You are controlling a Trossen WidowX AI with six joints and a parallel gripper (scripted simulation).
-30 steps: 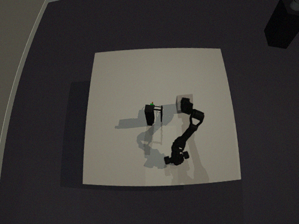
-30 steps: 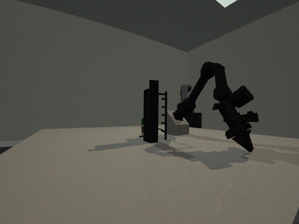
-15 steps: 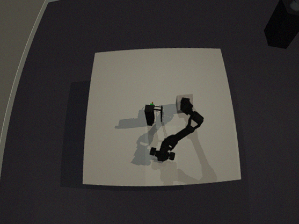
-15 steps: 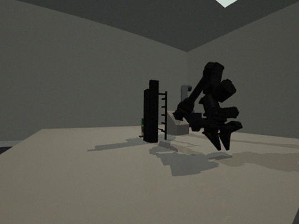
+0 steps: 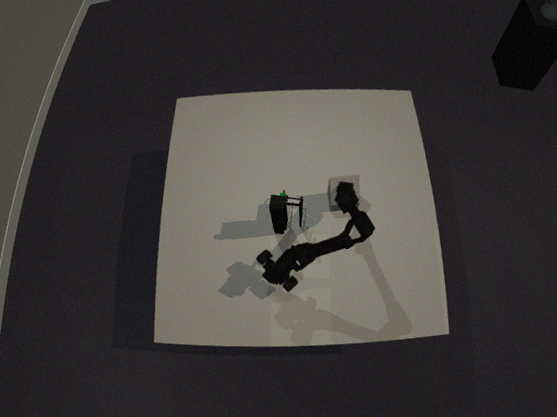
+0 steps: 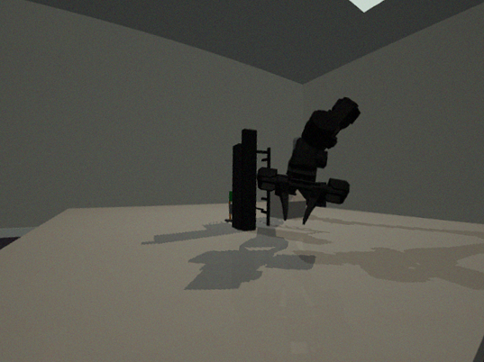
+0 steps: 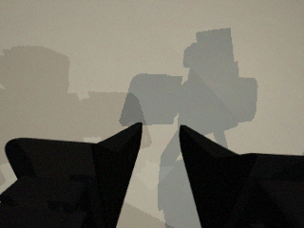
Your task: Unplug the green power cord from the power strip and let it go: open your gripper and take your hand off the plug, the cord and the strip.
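Right now my gripper tip is 3 cm past the green plug, 33 cm to the left of it and 4 cm below it.
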